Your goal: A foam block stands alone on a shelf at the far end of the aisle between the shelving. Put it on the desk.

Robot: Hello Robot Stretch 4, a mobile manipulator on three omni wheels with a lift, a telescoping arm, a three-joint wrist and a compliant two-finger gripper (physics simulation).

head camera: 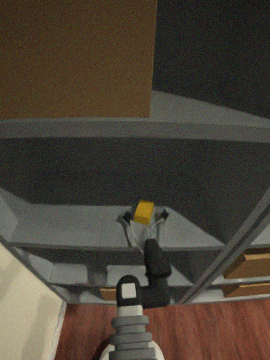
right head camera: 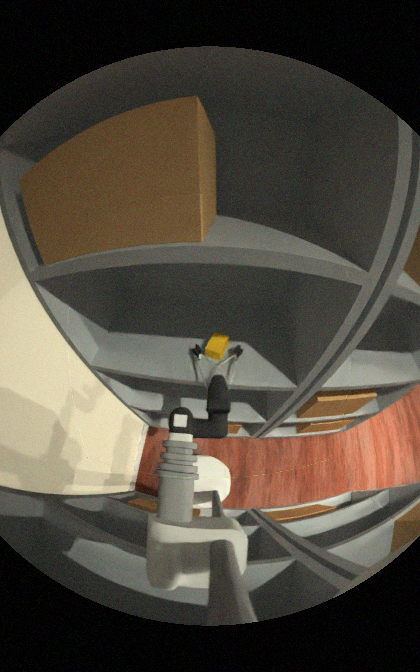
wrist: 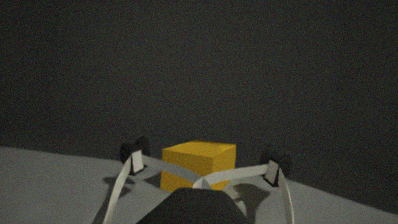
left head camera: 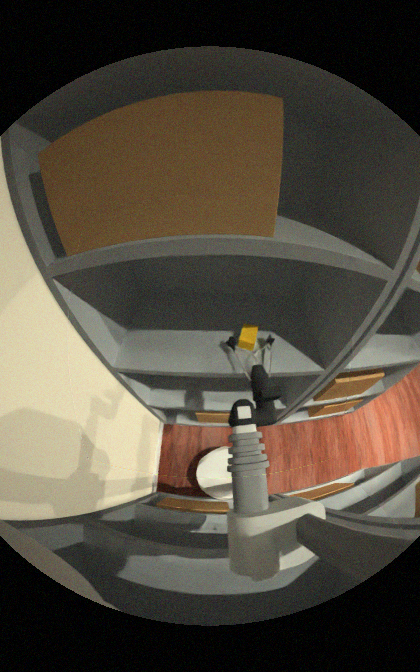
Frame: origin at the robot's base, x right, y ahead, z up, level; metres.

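Seen in the pictures: gripper, fingertip midpoint: (head camera: pixel 145 211) (wrist: pixel 204 154).
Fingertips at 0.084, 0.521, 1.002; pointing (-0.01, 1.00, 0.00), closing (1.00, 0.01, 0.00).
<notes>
Offsets run from my fingertips to a thing's top centre, as dx, dy, dz. "spot": to the spot under its first point. Level surfaces: height alone.
The foam block @[-0.003, +0.013, +0.006] (head camera: pixel 144 212) (left head camera: pixel 248 337) (right head camera: pixel 217 346) (wrist: pixel 190 161) is yellow and box-shaped. It rests on a grey shelf @[dz -0.039] (head camera: pixel 70 225) (left head camera: pixel 170 350) (right head camera: pixel 145 355) (wrist: pixel 50 185), turned slightly, with one vertical edge facing the wrist camera. My gripper (head camera: pixel 146 216) (left head camera: pixel 250 341) (right head camera: pixel 217 351) (wrist: pixel 204 154) is open, low over the same shelf. Its fingertips stand wide apart, one on either side of the block, with gaps to both. In the wrist view the finger strips hide part of the block's lower front. The desk does not show in these views.
A large brown box @[spot: -0.156, -0.104, +0.513] (head camera: pixel 75 60) (left head camera: pixel 165 175) (right head camera: pixel 120 175) stands on the shelf above, whose front edge (head camera: pixel 200 131) (left head camera: pixel 220 246) overhangs my gripper. A cream wall (head camera: pixel 25 300) (left head camera: pixel 60 375) is at the left. Smaller brown boxes (left head camera: pixel 350 385) (right head camera: pixel 335 404) lie on lower shelves at the right.
</notes>
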